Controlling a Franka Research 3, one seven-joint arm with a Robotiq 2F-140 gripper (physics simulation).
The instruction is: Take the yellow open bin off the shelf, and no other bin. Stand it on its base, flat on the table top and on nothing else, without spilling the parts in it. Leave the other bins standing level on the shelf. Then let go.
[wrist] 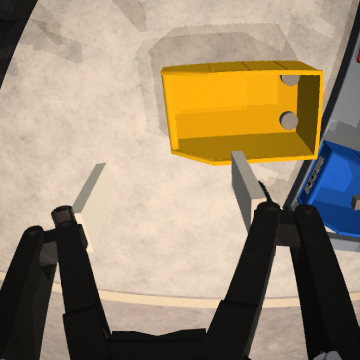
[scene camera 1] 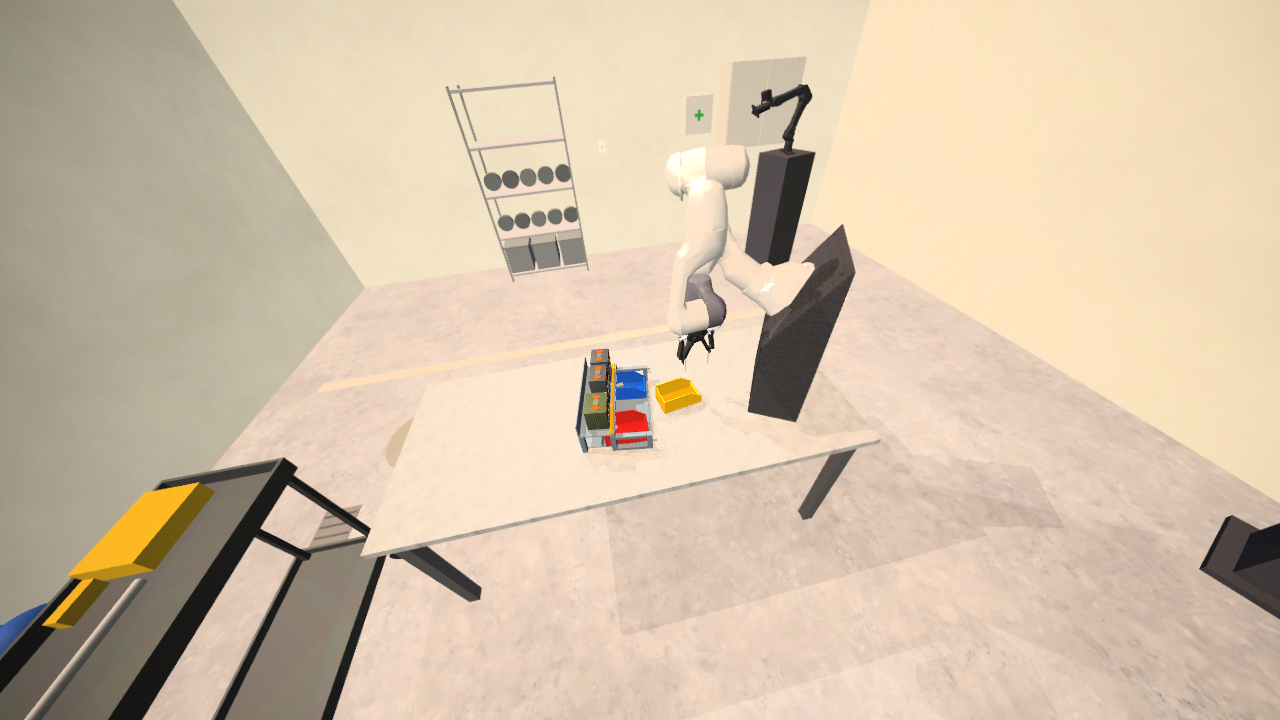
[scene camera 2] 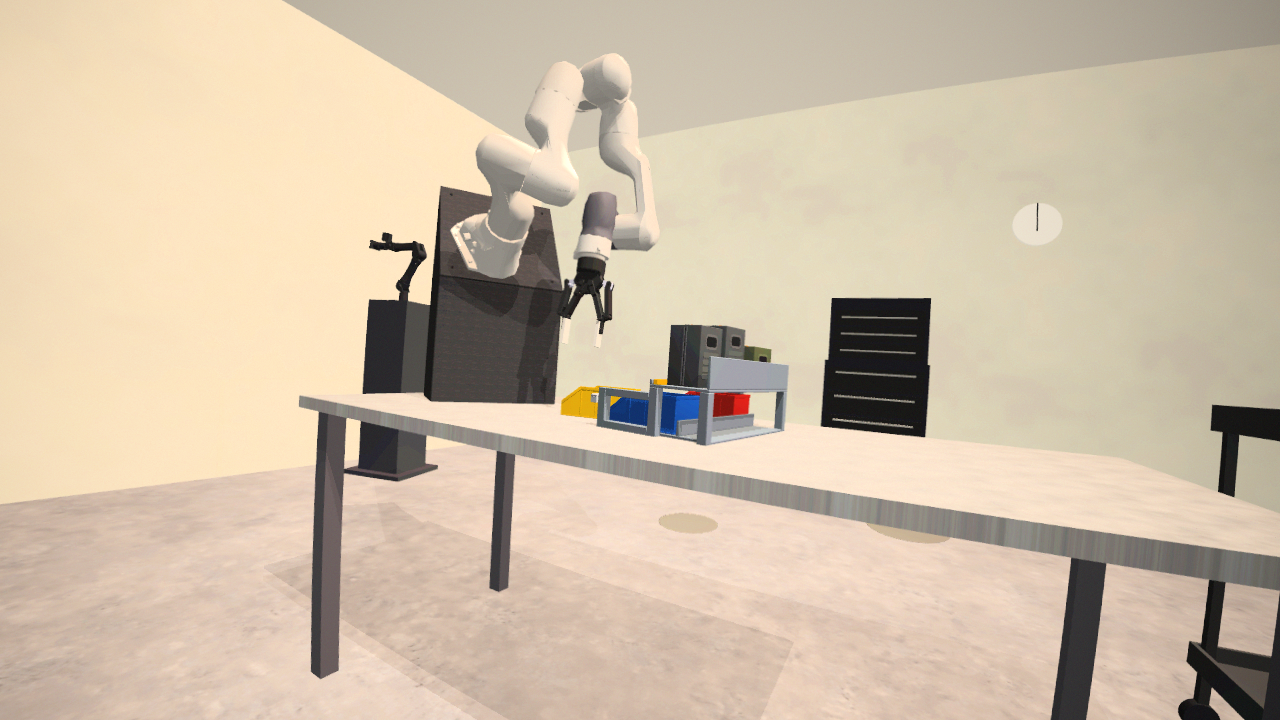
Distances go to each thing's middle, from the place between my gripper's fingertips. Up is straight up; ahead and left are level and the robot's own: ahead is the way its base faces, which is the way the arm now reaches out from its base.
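Positions counted from my hand: red bin (scene camera 2: 725, 404), 340 mm ahead, 30 mm to the left, 140 mm below; blue bin (scene camera 2: 675, 406), 240 mm ahead, 170 mm to the right, 140 mm below; yellow open bin (scene camera 1: 678, 393), 70 mm ahead, 10 mm to the right, 140 mm below. Going by their middles, of the things named here the yellow open bin is the nearest to my hand and the red bin the farthest from it.
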